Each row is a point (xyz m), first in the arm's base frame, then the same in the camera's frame.
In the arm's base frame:
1: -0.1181 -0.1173 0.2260
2: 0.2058 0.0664 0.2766
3: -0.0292 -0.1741 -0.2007
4: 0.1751 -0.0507 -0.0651
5: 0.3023 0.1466 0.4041
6: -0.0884 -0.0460 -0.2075
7: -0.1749 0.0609 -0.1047
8: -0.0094 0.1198 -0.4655
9: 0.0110 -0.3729 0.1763
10: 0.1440 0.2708 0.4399
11: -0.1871 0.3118 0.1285
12: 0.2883 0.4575 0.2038
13: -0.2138 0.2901 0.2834
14: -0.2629 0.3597 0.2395
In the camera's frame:
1: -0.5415 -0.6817 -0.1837
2: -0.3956 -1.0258 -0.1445
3: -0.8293 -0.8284 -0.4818
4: -0.6749 -1.0289 -0.3755
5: -0.2700 -1.1145 -0.0531
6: -0.7198 -0.8034 -0.5675
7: -0.5658 -0.7280 -0.5600
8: -0.7297 -0.9636 -0.8405
9: -0.7954 -0.7533 -0.0617
10: -0.1301 -0.9864 -0.1291
11: -0.2290 -0.7347 -0.4967
12: -0.1176 -1.2101 -0.3765
13: -0.1604 -0.6767 -0.3659
14: -0.1209 -0.6541 -0.4502

